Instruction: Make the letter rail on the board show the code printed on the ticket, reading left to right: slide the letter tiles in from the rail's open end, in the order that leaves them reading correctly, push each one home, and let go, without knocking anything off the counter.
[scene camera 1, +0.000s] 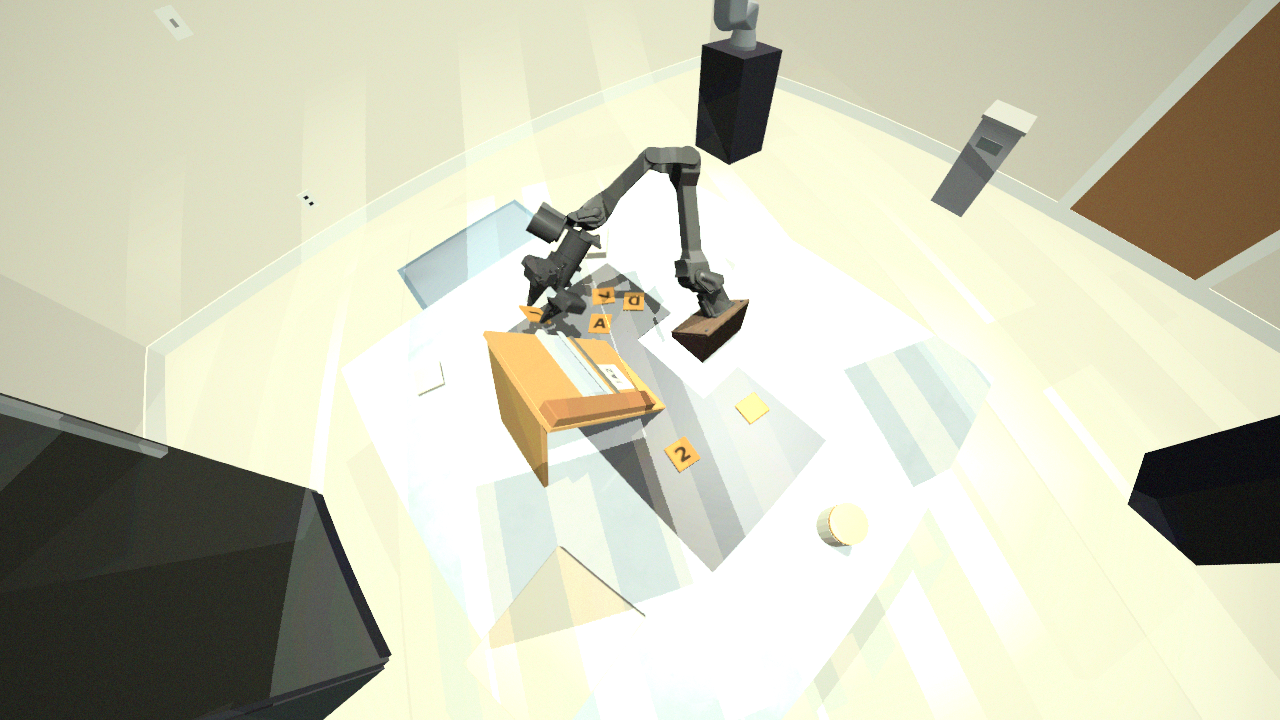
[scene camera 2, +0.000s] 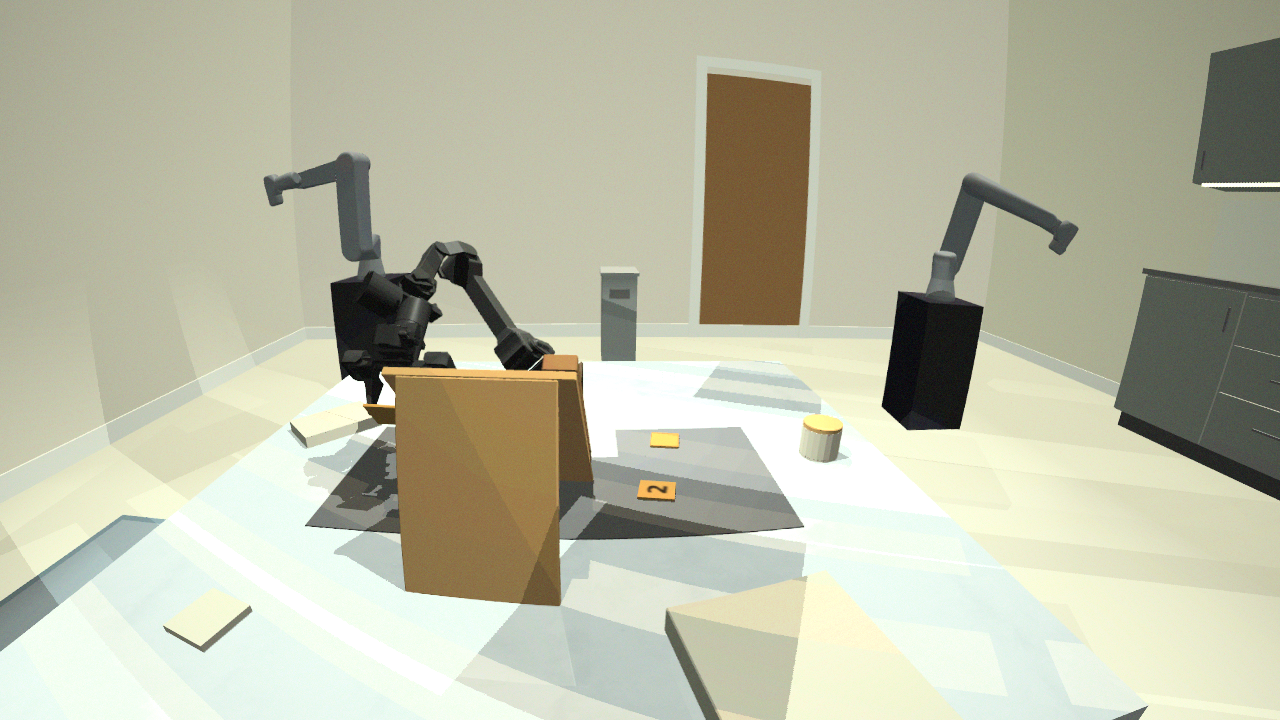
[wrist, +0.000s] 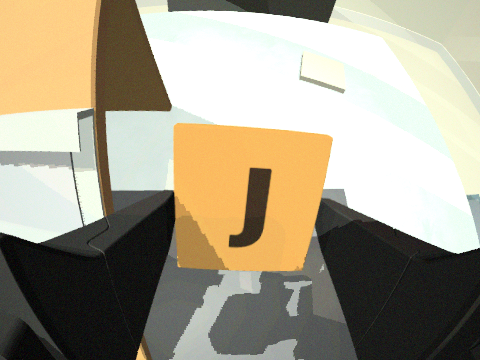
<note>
In view: my gripper (scene camera 2: 386, 415), a white block (scene camera 2: 201, 624), a white block (scene camera 2: 313, 430) and a sloped wooden board (scene camera 2: 480, 453).
My gripper shows as well in scene camera 1 (scene camera 1: 534, 314) and in the wrist view (wrist: 247, 206). The sloped wooden board is seen too in scene camera 1 (scene camera 1: 544, 383) and in the wrist view (wrist: 69, 69).
</note>
